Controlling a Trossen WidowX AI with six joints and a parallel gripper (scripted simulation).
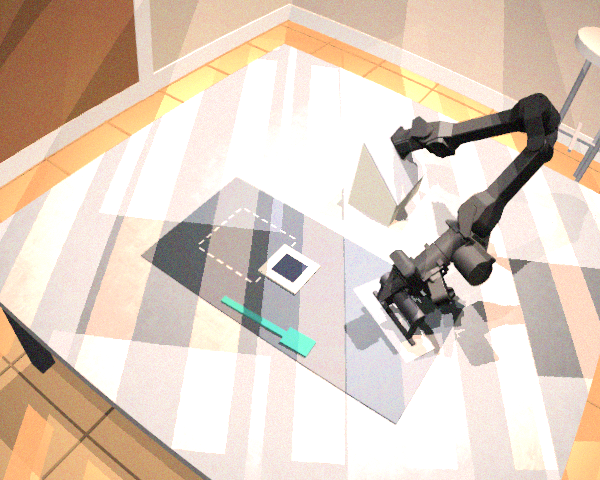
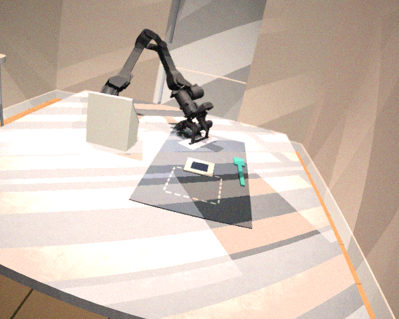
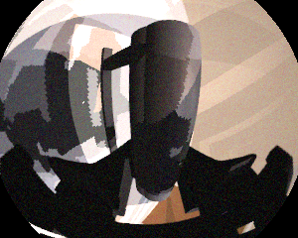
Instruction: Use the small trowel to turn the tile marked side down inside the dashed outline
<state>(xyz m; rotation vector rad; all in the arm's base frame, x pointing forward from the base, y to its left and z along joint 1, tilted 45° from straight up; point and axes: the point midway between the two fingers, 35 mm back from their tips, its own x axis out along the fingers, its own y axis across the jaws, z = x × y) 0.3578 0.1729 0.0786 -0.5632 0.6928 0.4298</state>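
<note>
The grey mat is 170 mm to the right of my gripper tip, 70 mm below it and 20 mm ahead of it. Round my gripper tip: teal trowel (160 mm ahead, 150 mm to the right, 40 mm below); then tile (220 mm to the right, 40 mm below, 10 mm ahead).
</note>
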